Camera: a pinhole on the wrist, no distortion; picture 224 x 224 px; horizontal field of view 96.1 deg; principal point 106.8 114.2 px. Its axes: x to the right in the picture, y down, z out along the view. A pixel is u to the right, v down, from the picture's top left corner.
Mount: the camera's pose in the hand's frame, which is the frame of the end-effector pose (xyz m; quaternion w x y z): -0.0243 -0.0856 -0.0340 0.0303 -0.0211 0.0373 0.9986
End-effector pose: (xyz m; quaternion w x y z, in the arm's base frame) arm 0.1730 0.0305 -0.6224 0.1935 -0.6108 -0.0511 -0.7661
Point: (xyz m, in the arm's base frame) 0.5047 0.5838 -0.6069
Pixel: 129 186
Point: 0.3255 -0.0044 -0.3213
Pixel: outside the picture
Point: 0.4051 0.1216 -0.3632
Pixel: 40 105
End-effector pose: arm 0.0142 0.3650 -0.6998 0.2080 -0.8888 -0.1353 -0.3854
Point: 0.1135 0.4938 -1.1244
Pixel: 154 96
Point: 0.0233 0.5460 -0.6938
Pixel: 55 182
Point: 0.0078 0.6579 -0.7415
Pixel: 90 212
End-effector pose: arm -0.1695 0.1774 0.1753 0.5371 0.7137 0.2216 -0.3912
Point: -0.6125 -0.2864 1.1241
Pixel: outside the picture
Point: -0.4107 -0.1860 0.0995
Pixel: 107 126
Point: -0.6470 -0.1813 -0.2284
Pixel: 79 194
